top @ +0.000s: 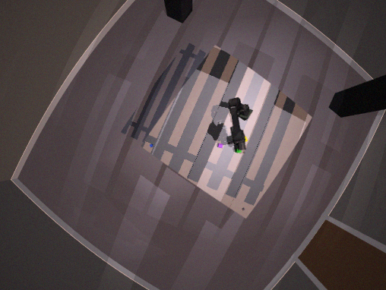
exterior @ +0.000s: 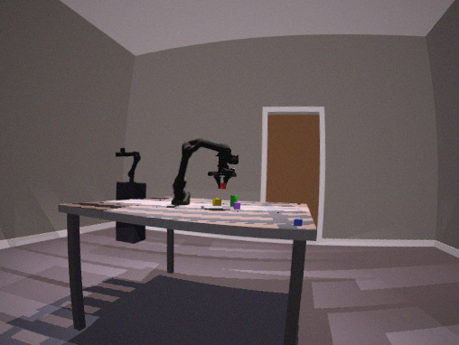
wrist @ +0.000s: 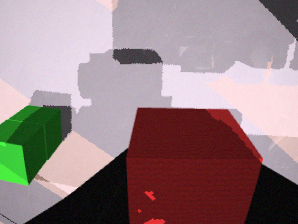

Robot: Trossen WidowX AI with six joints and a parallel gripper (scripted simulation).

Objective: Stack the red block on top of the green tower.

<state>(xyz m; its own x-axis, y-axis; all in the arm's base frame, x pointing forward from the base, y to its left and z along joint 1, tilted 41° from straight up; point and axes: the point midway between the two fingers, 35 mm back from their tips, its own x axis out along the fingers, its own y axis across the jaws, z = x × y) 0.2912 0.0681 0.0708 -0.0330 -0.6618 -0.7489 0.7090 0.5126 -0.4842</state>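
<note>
Now: the yellow block 120 mm to the left of my gripper tip, 100 mm below it and 60 mm behind it. The rest, counted from my gripper tip: red block 10 mm above; then purple block 110 mm below, 110 mm ahead, 40 mm to the right; then blue block 610 mm to the right, 460 mm ahead, 110 mm below.
</note>
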